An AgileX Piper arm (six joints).
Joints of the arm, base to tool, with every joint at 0 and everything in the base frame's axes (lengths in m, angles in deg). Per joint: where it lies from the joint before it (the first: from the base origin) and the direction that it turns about. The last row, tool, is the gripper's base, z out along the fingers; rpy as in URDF.
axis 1: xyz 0 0 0.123 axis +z
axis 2: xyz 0 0 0 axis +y
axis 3: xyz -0.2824 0 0.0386 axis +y
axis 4: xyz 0.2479 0 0.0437 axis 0.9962 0 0.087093
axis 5: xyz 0 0 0 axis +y
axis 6: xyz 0.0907 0 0.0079 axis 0.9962 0 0.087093
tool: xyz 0 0 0 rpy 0 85.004 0
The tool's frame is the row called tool.
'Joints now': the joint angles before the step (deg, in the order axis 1, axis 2, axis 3, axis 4, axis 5, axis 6). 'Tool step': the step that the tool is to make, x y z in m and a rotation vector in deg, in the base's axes. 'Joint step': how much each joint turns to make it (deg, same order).
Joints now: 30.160 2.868 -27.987 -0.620 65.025 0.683
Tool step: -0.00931 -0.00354 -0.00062 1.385 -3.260 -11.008
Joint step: -10.943 -3.782 0.000 -0.124 0.247 0.000
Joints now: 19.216 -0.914 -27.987 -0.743 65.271 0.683
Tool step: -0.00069 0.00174 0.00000 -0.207 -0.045 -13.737
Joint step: -13.593 0.000 0.001 -0.257 0.000 0.002
